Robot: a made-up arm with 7 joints.
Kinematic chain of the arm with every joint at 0, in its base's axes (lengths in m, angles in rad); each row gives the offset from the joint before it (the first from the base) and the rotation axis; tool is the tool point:
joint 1: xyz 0 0 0.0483 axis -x
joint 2: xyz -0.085 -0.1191 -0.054 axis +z
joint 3: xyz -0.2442 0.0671 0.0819 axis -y
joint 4: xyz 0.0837 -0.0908 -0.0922 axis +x
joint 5: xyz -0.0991 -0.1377 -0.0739 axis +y
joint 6: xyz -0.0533 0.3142 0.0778 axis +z
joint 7: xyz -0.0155 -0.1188 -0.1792 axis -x
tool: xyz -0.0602 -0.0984 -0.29
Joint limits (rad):
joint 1: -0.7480..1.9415
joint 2: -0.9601..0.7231
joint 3: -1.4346..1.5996
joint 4: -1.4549..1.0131
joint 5: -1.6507..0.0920
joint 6: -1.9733..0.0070
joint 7: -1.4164..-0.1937
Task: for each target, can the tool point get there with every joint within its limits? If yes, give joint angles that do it. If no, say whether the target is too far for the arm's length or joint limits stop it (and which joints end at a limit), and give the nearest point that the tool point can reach.
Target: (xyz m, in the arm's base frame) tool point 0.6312 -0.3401 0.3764
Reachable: no: joint limits stop it (at a limit: joint 2, joint 3, joint 4, joint 7) | nearest point 0.3968 -0.2686 0.3075 | short by 0.255 m
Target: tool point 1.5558 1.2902 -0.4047
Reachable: no: too far | nearest point 0.2594 0.3992 -0.0918 | short by 1.604 m
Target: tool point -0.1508 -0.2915 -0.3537
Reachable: yes | joints 0.7457 -0.3106 -0.4097 -0.2618 -1.1955 -1.6585 -0.6571
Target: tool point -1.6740 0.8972 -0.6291
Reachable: no: too far | nearest point -0.8235 0.3656 -0.2278 | short by 1.080 m
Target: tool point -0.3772 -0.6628 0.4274
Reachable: yes | joints 0.9719 0.3630 -0.3260 -1.2227 -0.1378 -0.4799 -0.5542
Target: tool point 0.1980 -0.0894 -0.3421
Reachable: yes | joints -0.0916 -0.6260 0.8838 -0.1522 -0.3199 -1.7092 -0.4194
